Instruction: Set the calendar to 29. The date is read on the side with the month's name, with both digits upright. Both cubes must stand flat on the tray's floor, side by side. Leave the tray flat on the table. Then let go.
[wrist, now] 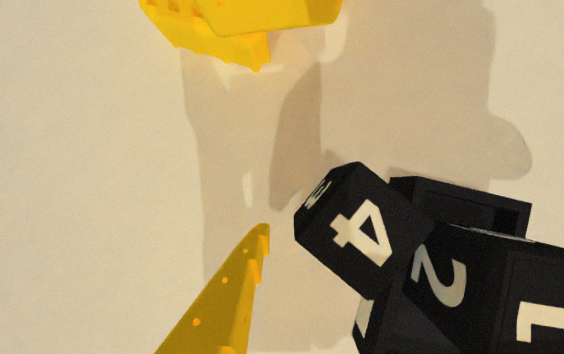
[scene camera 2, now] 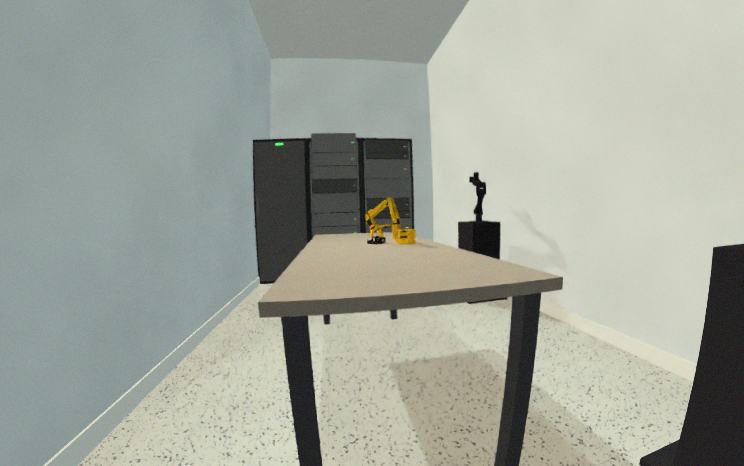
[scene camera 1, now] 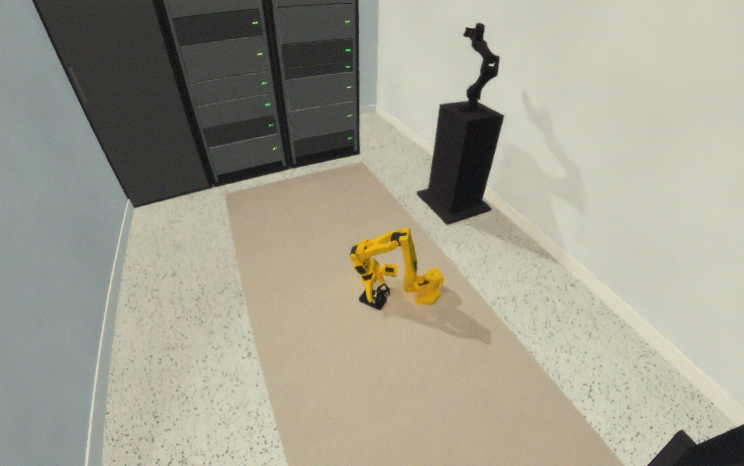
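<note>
The black calendar tray (scene camera 1: 378, 305) (scene camera 2: 376, 240) is on the table; its wall (wrist: 475, 192) shows at the right in the wrist view. A black cube with a white 4 (wrist: 365, 230) is turned askew and looks tilted by the tray's end; part of another figure shows on its side. A second dark piece with a 2 (wrist: 440, 275) is behind it, and a black face with a white L shape (wrist: 540, 280) is cut by the right edge. My gripper (scene camera 1: 381, 286) (scene camera 2: 384, 232) (wrist: 261, 148) is open, left of the 4 cube, with nothing between its jaws. How the cubes sit on the tray's floor is hidden.
The yellow arm's base (scene camera 1: 429, 288) (scene camera 2: 405, 236) stands on the beige table top (scene camera 1: 329, 384) (scene camera 2: 406, 274), right of the calendar. Arm shadows cross the table. A black pedestal (scene camera 1: 466, 159) (scene camera 2: 478, 238) bearing a black arm stands beside the table, and server racks stand behind.
</note>
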